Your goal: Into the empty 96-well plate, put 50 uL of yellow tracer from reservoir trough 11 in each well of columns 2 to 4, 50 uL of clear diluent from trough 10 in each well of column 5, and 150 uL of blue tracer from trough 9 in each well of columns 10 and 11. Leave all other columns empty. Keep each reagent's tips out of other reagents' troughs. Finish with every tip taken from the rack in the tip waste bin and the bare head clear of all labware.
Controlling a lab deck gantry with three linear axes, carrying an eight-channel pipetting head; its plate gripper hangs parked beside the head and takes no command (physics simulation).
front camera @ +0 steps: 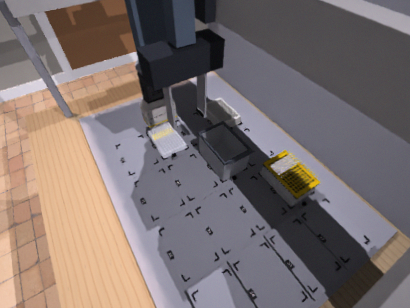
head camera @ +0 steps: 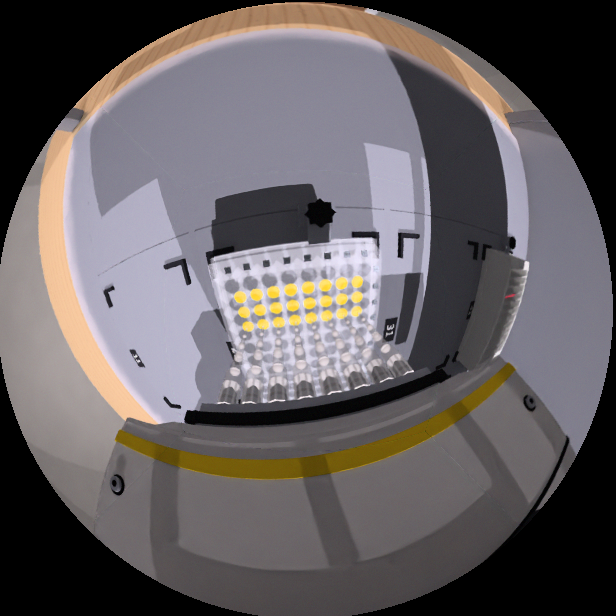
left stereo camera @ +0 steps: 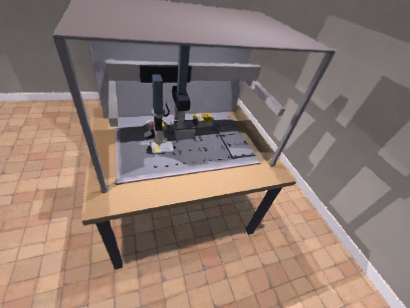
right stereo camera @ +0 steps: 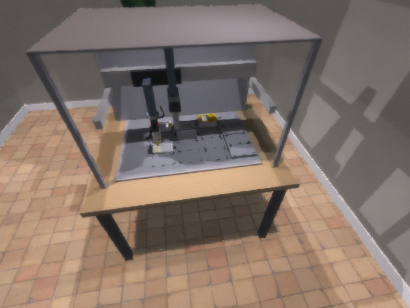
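Observation:
The 96-well plate (front camera: 171,145) (head camera: 293,250) shows three neighbouring rows of yellow wells in the head view, eight wells each; the other visible wells look uncoloured. The pipetting head (front camera: 154,112) (head camera: 258,511) carries eight clear tips (head camera: 301,386), their ends at the third yellow row; their depth cannot be told. The parked gripper (front camera: 188,120) hangs beside the head, its two fingers apart and empty. The reservoir (front camera: 231,113) (head camera: 474,313) stands behind the plate, its trough contents mostly hidden. The yellow tip rack (front camera: 300,181) (left stereo camera: 203,118) (right stereo camera: 207,118) holds white tips at one end.
The grey open waste bin (front camera: 240,162) (left stereo camera: 185,133) (right stereo camera: 187,134) stands between the plate and the tip rack. The backsplash wall (front camera: 320,115) rises behind the deck. Frame posts (left stereo camera: 80,110) (right stereo camera: 67,117) stand at the table's corners.

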